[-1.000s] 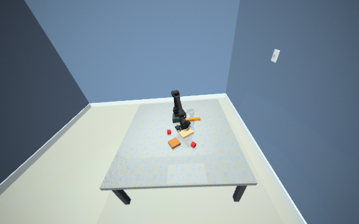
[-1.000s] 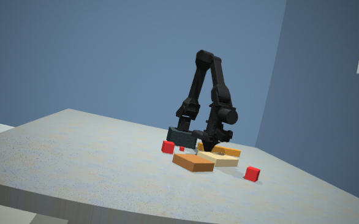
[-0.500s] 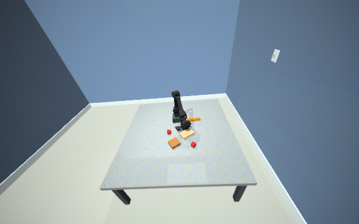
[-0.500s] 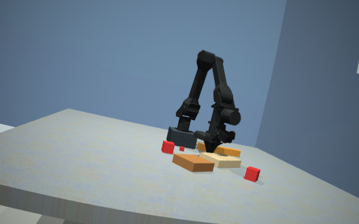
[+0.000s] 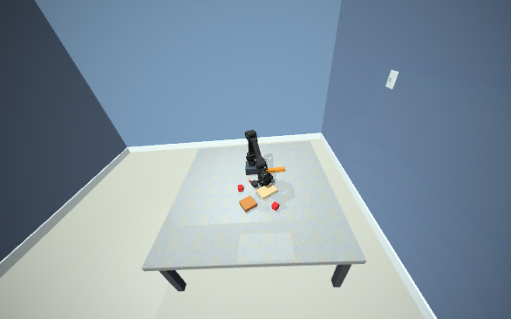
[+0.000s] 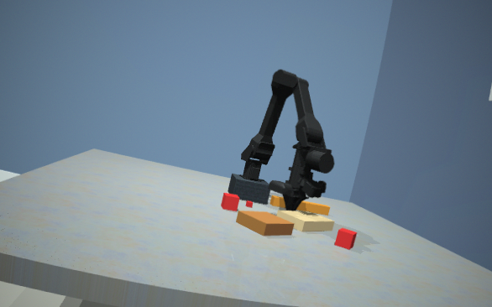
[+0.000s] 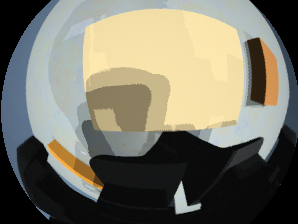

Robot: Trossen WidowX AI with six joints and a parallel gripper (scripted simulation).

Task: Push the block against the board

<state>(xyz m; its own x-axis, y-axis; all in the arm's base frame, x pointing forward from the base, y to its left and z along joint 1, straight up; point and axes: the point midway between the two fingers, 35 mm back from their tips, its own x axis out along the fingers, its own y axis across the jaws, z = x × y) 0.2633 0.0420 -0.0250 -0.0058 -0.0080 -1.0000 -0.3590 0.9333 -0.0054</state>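
The cream flat block is 60 mm ahead of my gripper tip, 20 mm to the left of it and 10 mm above it. Also, from my gripper tip: tiny red piece (100 mm behind, 90 mm to the right); then brown flat square block (150 mm ahead, 150 mm to the right, 10 mm above); then orange board (180 mm behind, 140 mm to the left, 10 mm above).
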